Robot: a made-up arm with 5 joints. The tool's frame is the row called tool.
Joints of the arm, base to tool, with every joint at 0 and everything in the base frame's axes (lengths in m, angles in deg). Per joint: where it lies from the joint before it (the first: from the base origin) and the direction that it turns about. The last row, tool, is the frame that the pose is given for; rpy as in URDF.
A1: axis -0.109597 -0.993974 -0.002 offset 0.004 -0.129 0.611
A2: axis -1 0 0 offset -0.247 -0.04 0.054
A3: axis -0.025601 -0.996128 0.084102 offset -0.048 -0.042 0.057
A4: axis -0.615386 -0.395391 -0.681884 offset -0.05 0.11 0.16
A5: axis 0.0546 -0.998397 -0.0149 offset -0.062 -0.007 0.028
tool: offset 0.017 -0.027 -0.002 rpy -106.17 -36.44 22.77
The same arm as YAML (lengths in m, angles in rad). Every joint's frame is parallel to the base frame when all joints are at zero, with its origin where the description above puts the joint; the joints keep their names.
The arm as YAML. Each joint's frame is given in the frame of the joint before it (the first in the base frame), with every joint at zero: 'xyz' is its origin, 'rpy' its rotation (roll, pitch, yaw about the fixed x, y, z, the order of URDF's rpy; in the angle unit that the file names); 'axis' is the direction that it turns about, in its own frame. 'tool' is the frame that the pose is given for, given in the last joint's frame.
units:
  length: m
  angle: rad
joints:
  - name: A1
    type: revolute
    origin:
      xyz: [0.004, -0.129, 0.611]
      rpy: [0.0, 0.0, 0.0]
    axis: [-0.109597, -0.993974, -0.002]
  - name: A2
    type: revolute
    origin:
      xyz: [-0.247, -0.04, 0.054]
      rpy: [0.0, 0.0, 0.0]
    axis: [-1.0, 0.0, 0.0]
  - name: A3
    type: revolute
    origin:
      xyz: [-0.048, -0.042, 0.057]
      rpy: [0.0, 0.0, 0.0]
    axis: [-0.025601, -0.996128, 0.084102]
  - name: A4
    type: revolute
    origin:
      xyz: [-0.05, 0.11, 0.16]
      rpy: [0.0, 0.0, 0.0]
    axis: [-0.615386, -0.395391, -0.681884]
  - name: A5
    type: revolute
    origin:
      xyz: [-0.062, -0.007, 0.028]
      rpy: [0.0, 0.0, 0.0]
    axis: [0.0546, -0.998397, -0.0149]
tool:
  origin:
    xyz: [0.017, -0.027, -0.002]
    rpy: [-1.853, -0.636, 0.3974]

